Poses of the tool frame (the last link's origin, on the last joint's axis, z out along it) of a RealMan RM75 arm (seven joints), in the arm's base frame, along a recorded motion.
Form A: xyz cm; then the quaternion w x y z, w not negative.
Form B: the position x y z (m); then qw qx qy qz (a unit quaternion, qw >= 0). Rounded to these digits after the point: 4 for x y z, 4 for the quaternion.
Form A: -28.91, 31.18, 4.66, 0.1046, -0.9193, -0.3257, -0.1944
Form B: -0.2891, 0.3118, 0.0466, 0.1046, -0.9193, -0.3257, -0.1944
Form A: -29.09, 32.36, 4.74, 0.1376, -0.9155, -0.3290, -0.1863
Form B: -0.2909, 0.3236, 0.0474, 0.1376, -0.9155, -0.3290, -0.1863
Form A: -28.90, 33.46, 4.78, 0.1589, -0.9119, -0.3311, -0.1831
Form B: -0.2890, 0.3346, 0.0478, 0.1589, -0.9119, -0.3311, -0.1831
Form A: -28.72, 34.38, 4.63, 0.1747, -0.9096, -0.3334, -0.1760
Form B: -0.2872, 0.3438, 0.0463, 0.1747, -0.9096, -0.3334, -0.1760
